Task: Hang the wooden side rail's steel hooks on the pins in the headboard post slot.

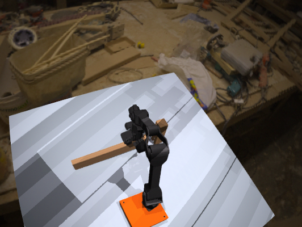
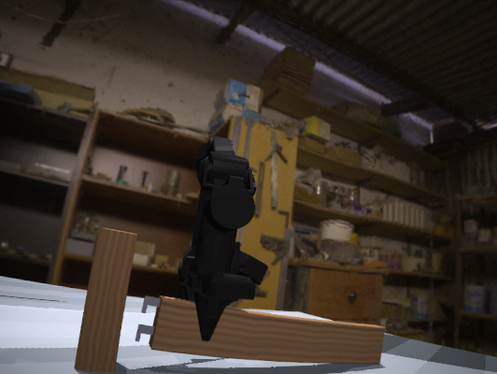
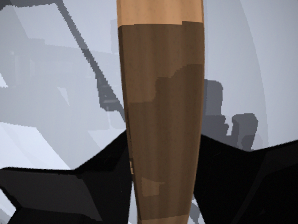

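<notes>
My gripper tip is now 14 cm to the left of the wooden headboard post, 4 cm below it and 3 cm past it.
</notes>
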